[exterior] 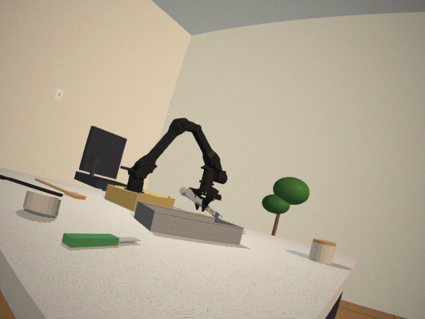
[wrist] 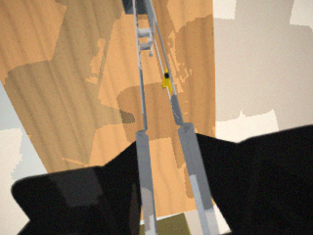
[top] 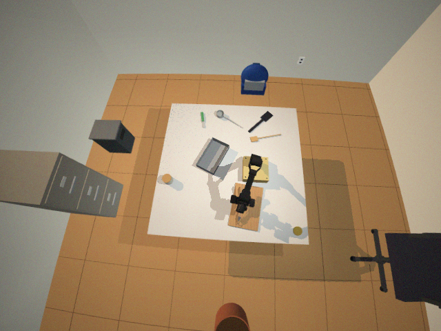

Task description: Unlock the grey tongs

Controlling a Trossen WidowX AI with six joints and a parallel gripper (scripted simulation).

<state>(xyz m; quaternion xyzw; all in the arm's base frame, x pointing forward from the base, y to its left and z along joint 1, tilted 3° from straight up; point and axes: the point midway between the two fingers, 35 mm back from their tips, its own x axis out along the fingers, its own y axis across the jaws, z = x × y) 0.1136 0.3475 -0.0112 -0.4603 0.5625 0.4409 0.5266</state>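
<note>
My gripper tip is 20 mm short of the yellow lock piece, 50 mm to the right of it and 20 mm below it. The rest, counted from my gripper tip: grey roasting tin: 250 mm ahead, 420 mm to the right, 20 mm below; then yellow disc: 450 mm behind, 220 mm to the left, 40 mm below; then wooden board: 40 mm behind, 20 mm to the left, 40 mm below.
</note>
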